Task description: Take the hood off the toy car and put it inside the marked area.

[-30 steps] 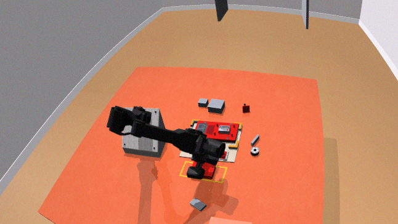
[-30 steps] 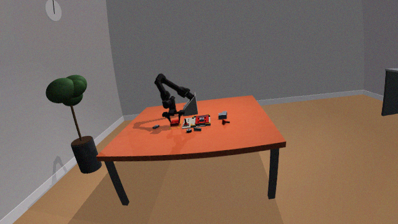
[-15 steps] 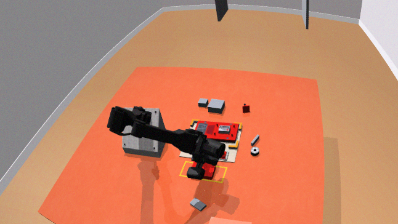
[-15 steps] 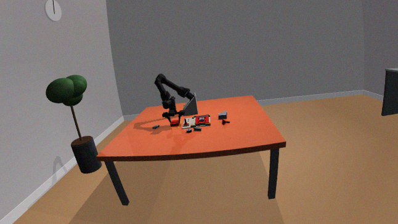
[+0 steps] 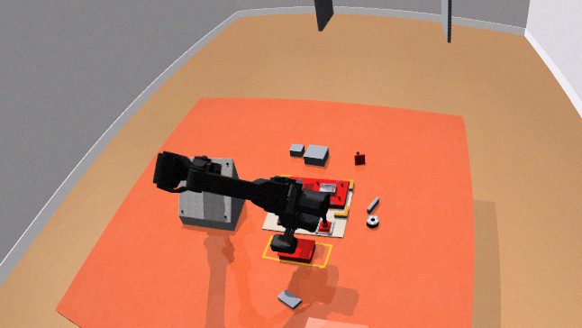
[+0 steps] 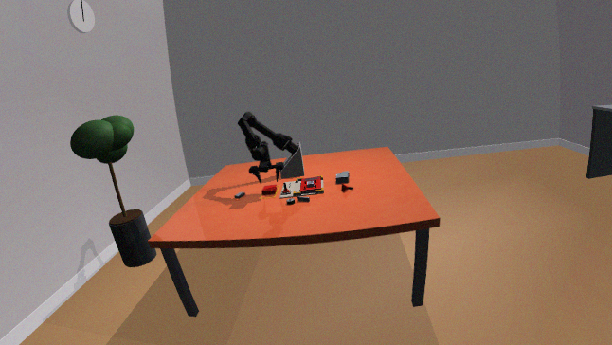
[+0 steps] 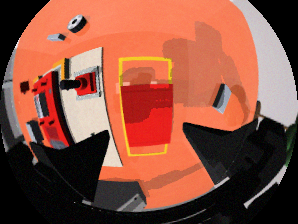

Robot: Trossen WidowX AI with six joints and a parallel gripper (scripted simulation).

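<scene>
Now: the red hood 40 mm below my gripper tip and 10 mm to the right of it. Also, from my gripper tip: wheel 200 mm ahead, 140 mm to the left, 40 mm below; pale fixture plate 190 mm to the left, 40 mm below.
</scene>
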